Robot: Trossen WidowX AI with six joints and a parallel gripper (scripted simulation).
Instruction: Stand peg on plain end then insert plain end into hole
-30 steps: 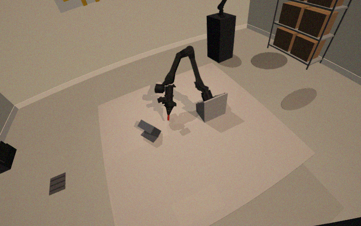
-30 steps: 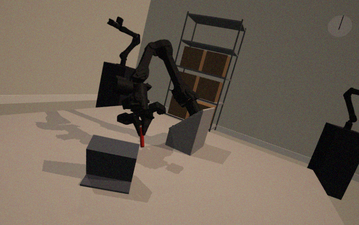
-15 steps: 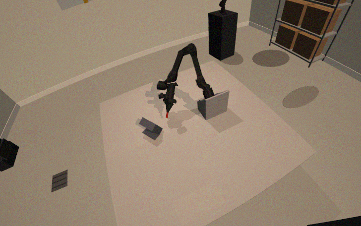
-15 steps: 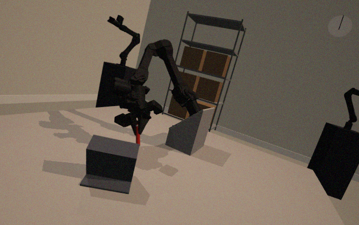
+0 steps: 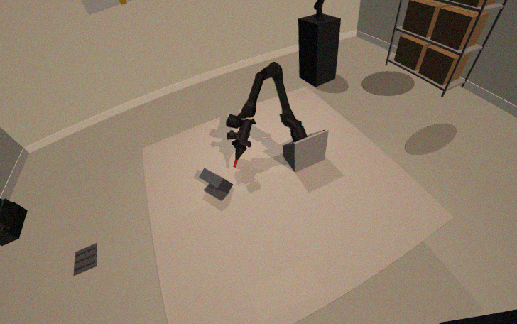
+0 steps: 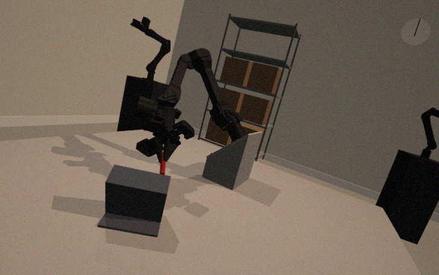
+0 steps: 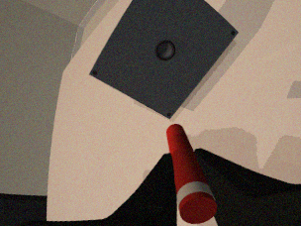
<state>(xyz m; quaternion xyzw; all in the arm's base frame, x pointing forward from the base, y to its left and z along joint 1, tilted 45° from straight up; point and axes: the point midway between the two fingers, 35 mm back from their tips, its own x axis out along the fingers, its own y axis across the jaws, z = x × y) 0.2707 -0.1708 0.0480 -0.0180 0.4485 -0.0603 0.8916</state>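
The dark sloped panel is 14 cm ahead of my gripper tip, 4 cm below it and 3 cm to the left of it. Also, from my gripper tip: red peg: 1 cm to the right, 1 cm behind, 1 cm above.
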